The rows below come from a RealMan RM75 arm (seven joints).
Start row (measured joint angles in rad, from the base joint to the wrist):
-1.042 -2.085 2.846 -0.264 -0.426 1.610 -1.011
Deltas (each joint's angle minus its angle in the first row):
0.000 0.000 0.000 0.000 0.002 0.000 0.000
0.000 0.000 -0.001 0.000 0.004 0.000 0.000
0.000 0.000 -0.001 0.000 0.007 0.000 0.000
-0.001 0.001 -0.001 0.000 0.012 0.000 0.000
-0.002 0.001 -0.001 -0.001 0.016 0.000 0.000
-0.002 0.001 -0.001 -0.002 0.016 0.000 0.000
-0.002 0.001 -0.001 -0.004 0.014 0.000 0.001
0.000 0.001 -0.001 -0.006 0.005 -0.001 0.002
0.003 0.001 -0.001 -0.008 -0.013 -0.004 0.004
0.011 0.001 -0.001 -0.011 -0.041 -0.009 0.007
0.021 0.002 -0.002 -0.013 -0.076 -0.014 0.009
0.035 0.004 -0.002 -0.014 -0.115 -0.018 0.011
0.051 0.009 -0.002 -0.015 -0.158 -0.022 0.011
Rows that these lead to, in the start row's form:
-1.042 -2.085 2.846 -0.264 -0.424 1.610 -1.011
-1.042 -2.085 2.845 -0.264 -0.422 1.610 -1.011
-1.042 -2.085 2.845 -0.264 -0.419 1.610 -1.011
-1.043 -2.084 2.845 -0.264 -0.414 1.610 -1.011
-1.044 -2.084 2.845 -0.265 -0.410 1.610 -1.011
-1.044 -2.084 2.845 -0.266 -0.410 1.610 -1.011
-1.044 -2.084 2.845 -0.268 -0.412 1.610 -1.010
-1.042 -2.084 2.845 -0.270 -0.421 1.609 -1.009
-1.039 -2.084 2.845 -0.272 -0.439 1.606 -1.007
-1.031 -2.084 2.845 -0.275 -0.467 1.601 -1.004
-1.021 -2.083 2.844 -0.277 -0.502 1.596 -1.002
-1.007 -2.081 2.844 -0.278 -0.541 1.592 -1.000
-0.991 -2.076 2.844 -0.279 -0.584 1.588 -1.000

